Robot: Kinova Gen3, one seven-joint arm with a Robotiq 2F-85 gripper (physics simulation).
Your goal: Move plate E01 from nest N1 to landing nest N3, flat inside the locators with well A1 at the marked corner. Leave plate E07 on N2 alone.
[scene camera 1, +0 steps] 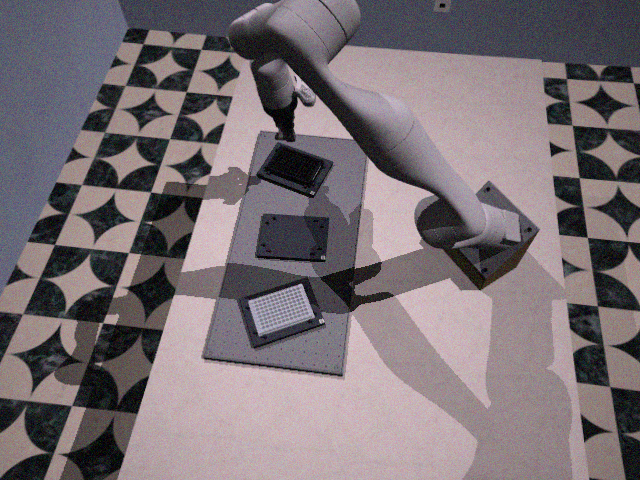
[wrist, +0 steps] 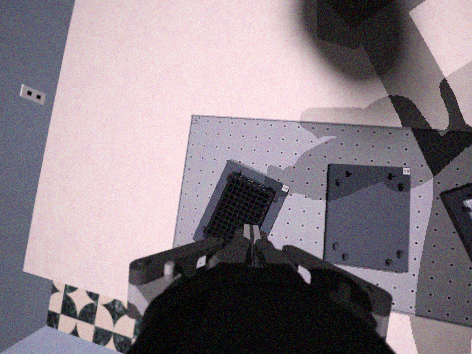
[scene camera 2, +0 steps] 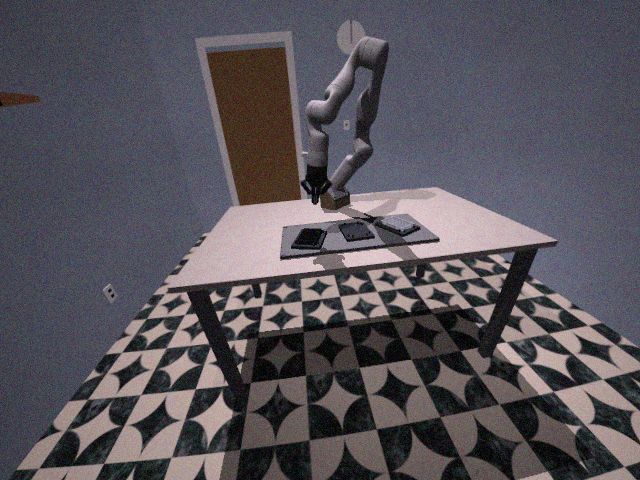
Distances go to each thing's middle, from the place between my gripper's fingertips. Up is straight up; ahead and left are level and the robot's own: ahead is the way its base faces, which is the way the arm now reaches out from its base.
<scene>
My gripper is now 360 mm to the right of the white 96-well plate [scene camera 1: 272, 312], 140 mm above it and 70 mm past it. The rest, counted from my hand: black well plate [scene camera 1: 295, 166]: 140 mm below, 30 mm to the right, 10 mm ahead.
</scene>
